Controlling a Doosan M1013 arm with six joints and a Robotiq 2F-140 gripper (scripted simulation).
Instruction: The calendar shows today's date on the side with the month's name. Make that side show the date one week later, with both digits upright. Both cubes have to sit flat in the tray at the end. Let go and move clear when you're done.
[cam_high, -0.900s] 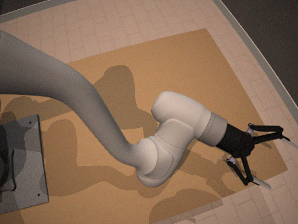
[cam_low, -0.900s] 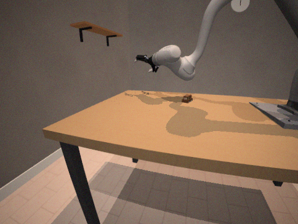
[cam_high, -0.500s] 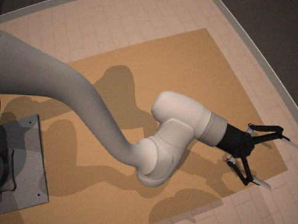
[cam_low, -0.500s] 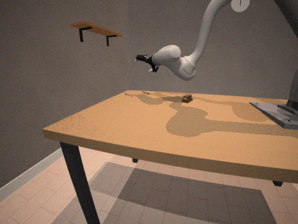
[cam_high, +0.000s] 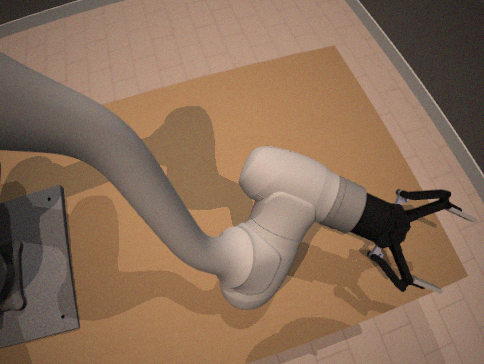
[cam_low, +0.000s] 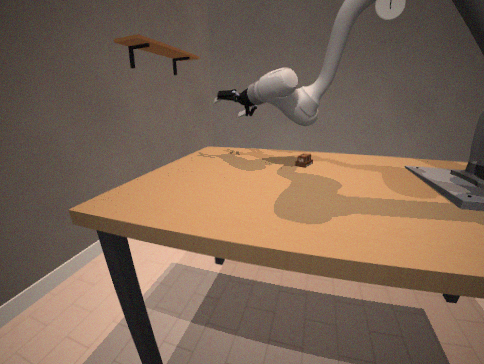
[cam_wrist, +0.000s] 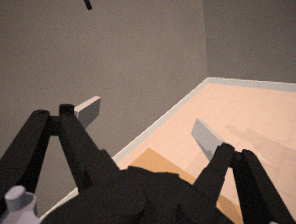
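My hand is 400 mm past the cube, 190 mm above it and 180 mm to the right of it. Also, from my hand: tray: 400 mm behind, 200 mm below, 190 mm to the left.
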